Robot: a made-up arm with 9 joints. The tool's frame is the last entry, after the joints. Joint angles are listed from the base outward.
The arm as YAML. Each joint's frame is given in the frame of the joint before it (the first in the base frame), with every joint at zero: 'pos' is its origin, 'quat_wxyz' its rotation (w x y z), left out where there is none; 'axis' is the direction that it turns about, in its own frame. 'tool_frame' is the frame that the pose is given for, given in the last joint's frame.
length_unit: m
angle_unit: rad
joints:
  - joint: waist
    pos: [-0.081, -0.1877, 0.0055]
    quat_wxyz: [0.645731, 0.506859, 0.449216, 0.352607]
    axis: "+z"
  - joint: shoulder
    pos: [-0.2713, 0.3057, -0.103]
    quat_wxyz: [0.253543, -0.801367, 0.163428, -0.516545]
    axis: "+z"
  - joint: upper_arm
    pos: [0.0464, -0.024, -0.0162]
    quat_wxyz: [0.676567, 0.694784, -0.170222, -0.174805]
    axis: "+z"
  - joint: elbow
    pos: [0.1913, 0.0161, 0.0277]
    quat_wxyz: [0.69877, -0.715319, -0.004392, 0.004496]
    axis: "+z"
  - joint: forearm
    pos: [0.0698, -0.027, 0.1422]
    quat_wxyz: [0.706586, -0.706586, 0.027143, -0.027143]
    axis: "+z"
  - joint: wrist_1
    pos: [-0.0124, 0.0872, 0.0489]
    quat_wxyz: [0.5, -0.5, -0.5, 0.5]
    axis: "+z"
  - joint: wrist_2
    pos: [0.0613, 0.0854, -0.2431]
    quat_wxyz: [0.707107, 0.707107, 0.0, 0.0]
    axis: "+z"
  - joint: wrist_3
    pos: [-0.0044, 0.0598, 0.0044]
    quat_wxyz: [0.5, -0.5, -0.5, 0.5]
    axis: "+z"
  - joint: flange
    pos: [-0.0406, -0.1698, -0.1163]
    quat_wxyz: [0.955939, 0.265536, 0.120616, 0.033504]
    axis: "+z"
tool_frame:
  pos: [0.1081, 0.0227, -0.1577]
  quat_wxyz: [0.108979, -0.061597, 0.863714, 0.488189]
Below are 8 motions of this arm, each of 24 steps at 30 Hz.
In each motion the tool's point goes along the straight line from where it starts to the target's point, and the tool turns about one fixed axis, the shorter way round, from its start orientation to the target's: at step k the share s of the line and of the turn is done. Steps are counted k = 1, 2, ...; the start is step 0. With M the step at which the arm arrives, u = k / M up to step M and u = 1 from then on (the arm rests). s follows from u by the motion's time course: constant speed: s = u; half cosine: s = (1 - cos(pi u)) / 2; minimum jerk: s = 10 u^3 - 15 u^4 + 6 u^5.
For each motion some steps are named. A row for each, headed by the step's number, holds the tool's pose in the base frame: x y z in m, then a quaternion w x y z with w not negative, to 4 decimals.
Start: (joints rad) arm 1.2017 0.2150 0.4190 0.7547 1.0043 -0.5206 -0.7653 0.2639 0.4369
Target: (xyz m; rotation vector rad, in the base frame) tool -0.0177 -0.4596 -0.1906 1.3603 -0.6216 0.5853
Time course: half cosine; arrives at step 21
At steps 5, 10, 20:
5: 0.0104 -0.5759 -0.2338 0.8014 0.4391 0.2469 0.3224
10: -0.0002 -0.5317 -0.2174 0.7910 0.5245 0.0476 0.3114
20: -0.0175 -0.4603 -0.1909 0.6960 0.6089 -0.2752 0.2629

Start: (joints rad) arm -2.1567 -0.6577 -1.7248 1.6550 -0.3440 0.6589 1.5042 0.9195 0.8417
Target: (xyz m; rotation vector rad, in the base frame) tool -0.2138 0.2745 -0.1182 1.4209 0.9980 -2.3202
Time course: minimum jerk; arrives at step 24
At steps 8, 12, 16, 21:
8: 0.0951 0.2360 0.1024 0.0467 0.3238 0.1276 -0.9363
12: -0.0183 0.2501 0.0214 0.0751 0.3882 0.2089 -0.8944
16: -0.1317 0.2643 -0.0596 0.1025 0.4475 0.2874 -0.8406
21: -0.2075 0.2737 -0.1137 0.1201 0.4838 0.3377 -0.7984

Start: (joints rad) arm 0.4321 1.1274 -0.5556 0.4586 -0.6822 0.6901 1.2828 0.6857 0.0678
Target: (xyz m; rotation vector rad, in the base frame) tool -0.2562 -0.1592 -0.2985 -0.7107 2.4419 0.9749
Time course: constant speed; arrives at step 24
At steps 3, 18, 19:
3: -0.1396 -0.3954 -0.0850 0.5730 -0.2629 0.7471 -0.2109
18: -0.2229 -0.2267 -0.2375 0.3308 -0.2709 0.8826 0.1955
19: -0.2284 -0.2154 -0.2477 0.3111 -0.2690 0.8841 0.2220

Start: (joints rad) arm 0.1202 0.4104 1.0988 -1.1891 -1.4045 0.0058 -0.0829 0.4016 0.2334
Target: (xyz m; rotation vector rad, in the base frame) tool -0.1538 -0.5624 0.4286 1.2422 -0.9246 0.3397
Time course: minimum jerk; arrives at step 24
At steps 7, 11, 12, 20, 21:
7: -0.1122 -0.1297 0.7749 0.5885 -0.0192 -0.4911 0.6420
11: -0.1254 -0.2675 0.6646 0.6707 0.1817 -0.5000 0.5169
12: -0.1292 -0.3072 0.6329 0.6867 0.2380 -0.4967 0.4744
20: -0.1521 -0.5443 0.4431 0.7059 0.5386 -0.4244 0.1774
21: -0.1530 -0.5542 0.4352 0.7038 0.5493 -0.4195 0.1639

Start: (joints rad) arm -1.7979 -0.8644 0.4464 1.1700 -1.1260 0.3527 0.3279 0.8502 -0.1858
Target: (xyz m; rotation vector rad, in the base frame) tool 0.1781 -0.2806 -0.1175 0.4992 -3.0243 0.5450
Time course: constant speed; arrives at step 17
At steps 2, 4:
2: 0.3462 0.0584 -0.2305 0.1165 -0.5707 0.8126 0.0217
4: 0.3238 0.0132 -0.2154 0.1001 -0.5222 0.8469 -0.0053

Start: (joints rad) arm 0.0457 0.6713 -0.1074 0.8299 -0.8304 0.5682 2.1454 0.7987 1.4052
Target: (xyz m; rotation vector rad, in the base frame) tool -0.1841 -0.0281 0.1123 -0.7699 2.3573 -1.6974
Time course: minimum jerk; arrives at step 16
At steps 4, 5, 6, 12, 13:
4: -0.0916 -0.1775 0.0479 0.0933 0.1378 -0.7615 0.6264
5: -0.0995 -0.1648 0.0534 0.0796 0.1481 -0.7647 0.6221
6: -0.1093 -0.1489 0.0602 0.0625 0.1610 -0.7682 0.6165
12: -0.1734 -0.0454 0.1049 0.0496 -0.2425 0.7819 -0.5721
13: -0.1791 -0.0362 0.1088 0.0594 -0.2494 0.7823 -0.5676

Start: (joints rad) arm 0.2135 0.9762 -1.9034 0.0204 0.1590 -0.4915 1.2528 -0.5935 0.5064
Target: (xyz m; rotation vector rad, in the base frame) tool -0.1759 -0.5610 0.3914 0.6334 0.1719 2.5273
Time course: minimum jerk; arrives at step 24
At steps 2, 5, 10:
2: -0.3038 -0.6315 0.3148 0.1228 0.3460 0.0576 0.9284
5: -0.2962 -0.6273 0.3194 0.1313 0.3396 0.0580 0.9295
10: -0.2599 -0.6073 0.3411 0.1713 0.3087 0.0598 0.9337

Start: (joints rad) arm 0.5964 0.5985 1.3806 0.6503 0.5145 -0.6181 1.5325 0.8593 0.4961
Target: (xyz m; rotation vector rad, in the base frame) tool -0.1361 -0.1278 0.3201 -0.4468 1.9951 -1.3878
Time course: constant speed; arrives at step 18
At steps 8, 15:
8: -0.2107 -0.2338 0.3169 0.3629 -0.1096 0.8614 -0.3380
15: -0.1585 -0.1596 0.3191 0.3411 -0.1532 0.7965 -0.4751

